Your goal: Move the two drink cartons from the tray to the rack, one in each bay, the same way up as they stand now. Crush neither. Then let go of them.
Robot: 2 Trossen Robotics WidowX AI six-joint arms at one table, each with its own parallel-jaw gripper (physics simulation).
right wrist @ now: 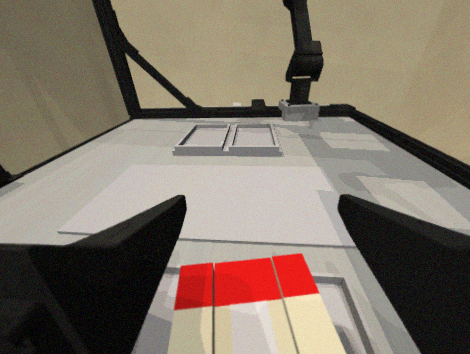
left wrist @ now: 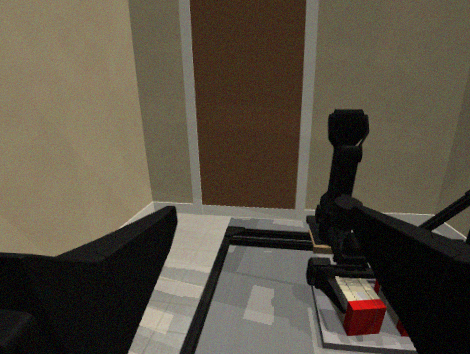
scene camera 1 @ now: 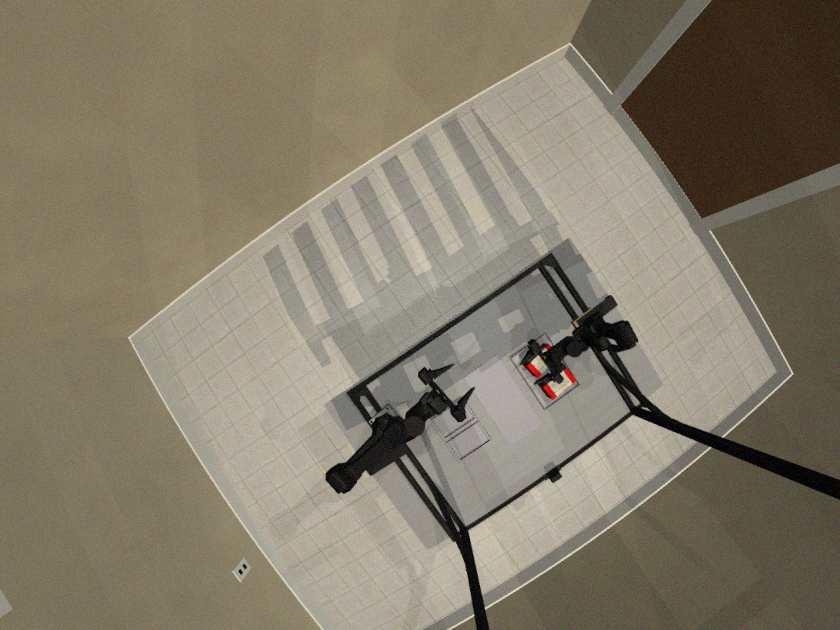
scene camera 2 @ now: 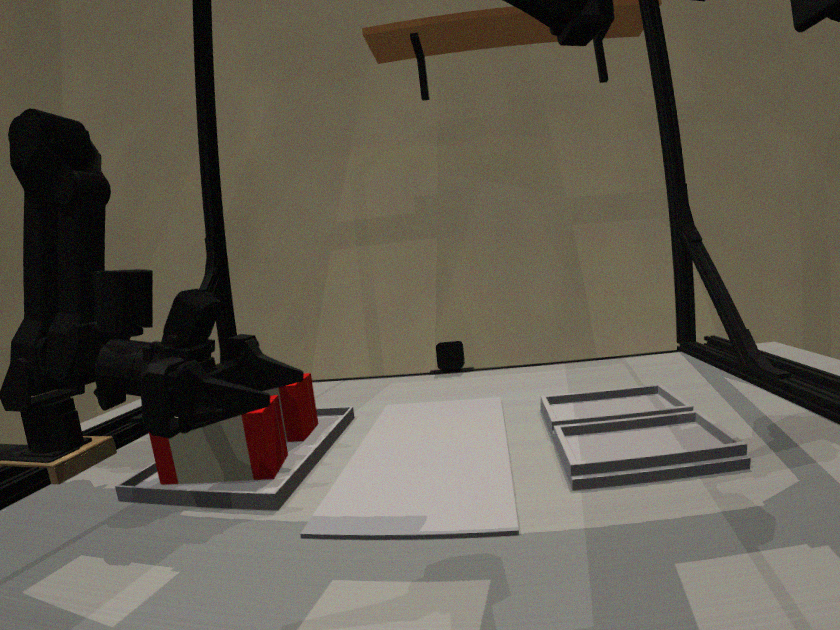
my right gripper: right wrist; left wrist 372,313; scene camera 1 526,374; scene camera 2
same spot on pale mat: (right wrist: 271,205) = (scene camera 2: 395,480)
same spot on my right gripper: (right wrist: 100,287) = (scene camera 2: 251,362)
